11 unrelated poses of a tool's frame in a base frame.
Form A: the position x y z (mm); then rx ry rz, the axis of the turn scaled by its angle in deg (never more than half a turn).
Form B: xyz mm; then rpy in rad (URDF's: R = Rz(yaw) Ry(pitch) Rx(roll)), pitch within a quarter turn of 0, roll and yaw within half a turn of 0. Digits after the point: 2 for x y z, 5 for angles.
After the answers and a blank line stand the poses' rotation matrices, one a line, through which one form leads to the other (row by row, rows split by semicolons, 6 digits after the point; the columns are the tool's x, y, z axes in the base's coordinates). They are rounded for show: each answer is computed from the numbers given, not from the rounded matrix.
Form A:
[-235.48, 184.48, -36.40, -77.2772, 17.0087, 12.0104]
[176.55, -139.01, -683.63, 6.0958, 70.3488, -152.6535]
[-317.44, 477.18, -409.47, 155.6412, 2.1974, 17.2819]
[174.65, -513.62, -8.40, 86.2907, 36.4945, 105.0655]
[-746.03, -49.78, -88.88, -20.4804, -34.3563, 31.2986]
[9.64, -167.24, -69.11, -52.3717, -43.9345, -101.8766]
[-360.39, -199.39, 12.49, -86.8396, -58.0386, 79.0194]
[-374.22, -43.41, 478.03, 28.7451, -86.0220, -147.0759]
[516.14, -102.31, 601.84, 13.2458, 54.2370, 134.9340]
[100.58, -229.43, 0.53, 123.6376, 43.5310, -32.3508]
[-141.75, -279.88, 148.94, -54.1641, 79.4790, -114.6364]
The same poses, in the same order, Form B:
[-235.48, 184.48, -36.40, -1.36636, 0.33539, -0.02318]
[176.55, -139.01, -683.63, -0.85166, 0.15124, -2.98344]
[-317.44, 477.18, -409.47, 2.72347, -0.20621, 0.07213]
[174.65, -513.62, -8.40, 1.28612, -0.70489, 1.71283]
[-746.03, -49.78, -88.88, -0.54294, -0.44752, 0.69572]
[9.64, -167.24, -69.11, 0.18687, -1.01087, -2.08106]
[-360.39, -199.39, 12.49, -1.62693, 0.33392, 1.49431]
[-374.22, -43.41, 478.03, 1.09005, 0.22142, -2.85929]
[516.14, -102.31, 601.84, 0.74708, 0.05424, 2.52432]
[100.58, -229.43, 0.53, 2.43930, 0.64672, 0.43275]
[-141.75, -279.88, 148.94, -1.33065, -0.25073, -2.26370]

0.944029 -0.317489 0.089492; -0.021883 0.210426 0.977365; -0.329134 -0.924620 0.191700
-0.976246 0.215692 0.020484; -0.155698 -0.632664 -0.758614; -0.150668 -0.743783 0.651219
0.976270 -0.017059 0.215886; 0.070543 -0.917468 -0.391505; 0.204747 0.397443 -0.894493
-0.107818 -0.189989 0.975848; 0.754015 -0.655363 -0.044285; 0.647948 0.731029 0.213915
0.692004 -0.377153 -0.615537; 0.577819 0.800505 0.159114; 0.432730 -0.465777 0.771879
-0.259406 0.934306 0.244502; -0.463467 -0.342543 0.817229; 0.847294 0.098676 0.521877
0.072187 0.030938 -0.996911; 0.942004 -0.330561 0.057952; -0.327747 -0.943278 -0.053006
-0.936969 -0.058196 -0.344531; -0.271765 -0.498382 0.823261; -0.219619 0.865002 0.451153
-0.814263 -0.454700 0.360865; 0.577959 -0.576963 0.577128; -0.054214 0.678499 0.732598
0.724494 0.673495 -0.146674; 0.334686 -0.529751 -0.779326; -0.602573 0.515527 -0.609210
-0.618801 0.029062 0.785010; -0.745337 -0.337346 -0.575039; 0.248108 -0.940932 0.230411

